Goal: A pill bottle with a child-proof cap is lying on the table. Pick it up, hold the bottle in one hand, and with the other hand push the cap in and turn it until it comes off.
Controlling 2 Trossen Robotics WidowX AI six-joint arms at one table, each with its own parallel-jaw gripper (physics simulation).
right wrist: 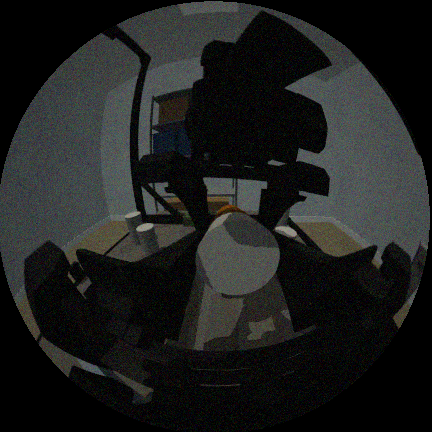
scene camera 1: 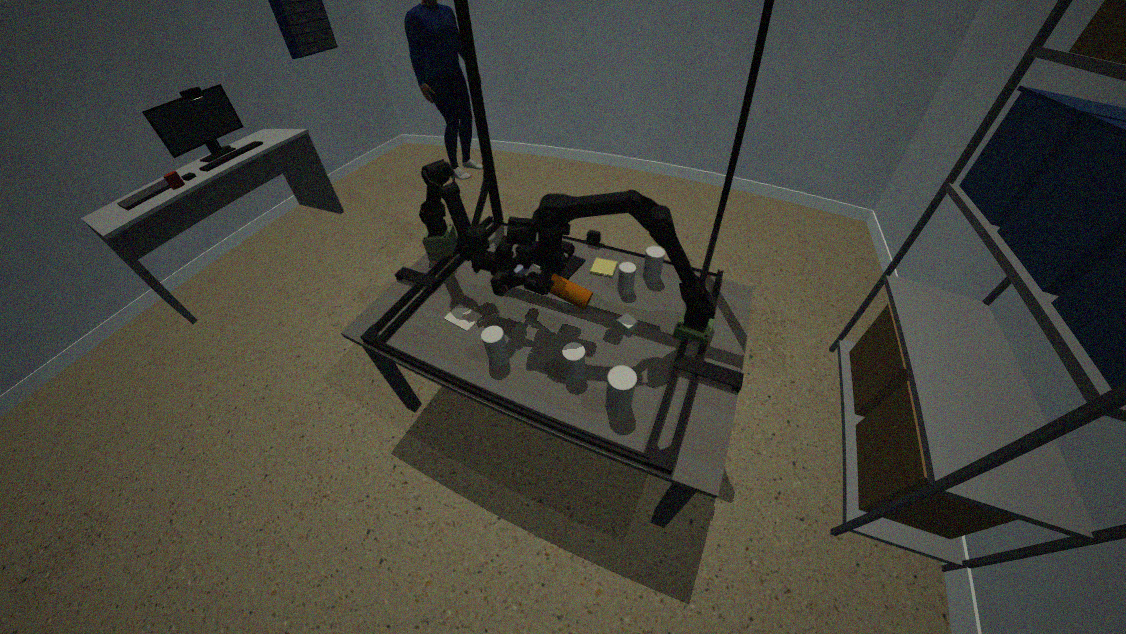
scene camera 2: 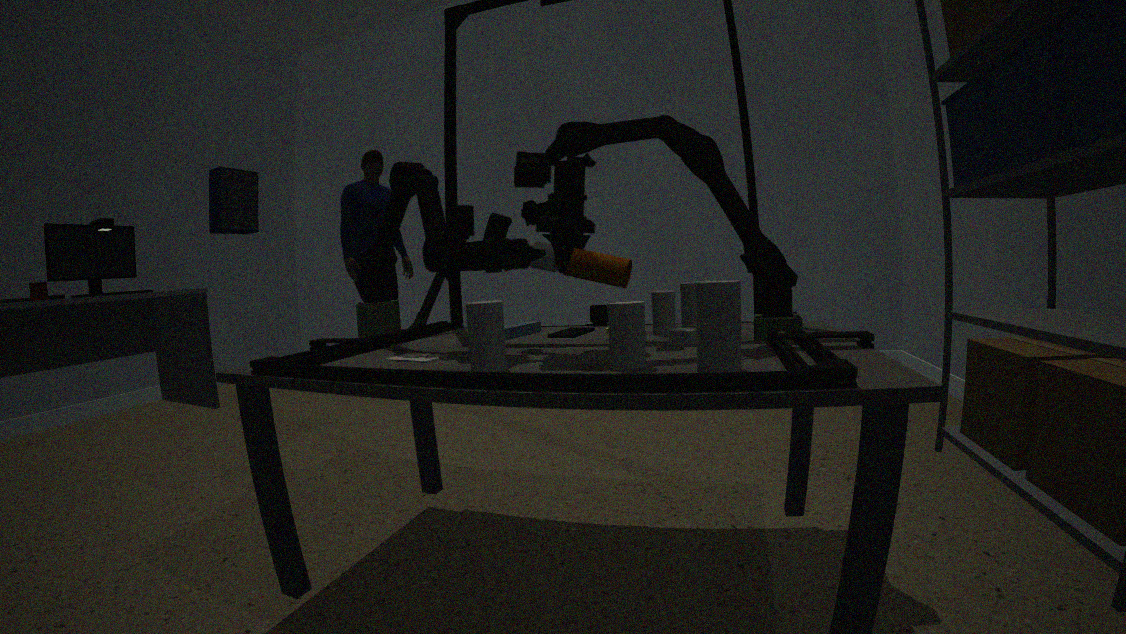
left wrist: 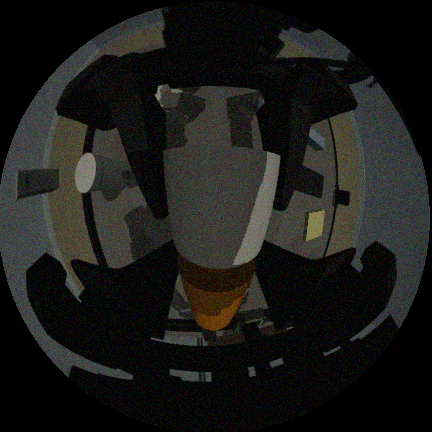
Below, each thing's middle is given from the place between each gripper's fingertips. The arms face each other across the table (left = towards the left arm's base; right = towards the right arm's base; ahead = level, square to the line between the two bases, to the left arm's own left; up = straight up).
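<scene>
Orange pill bottle [scene camera 1: 562,288]: my right hand 60 mm to the right of it, 30 mm above it.
Orange pill bottle: 30 mm to the left of my left hand, 10 mm above it.
</scene>
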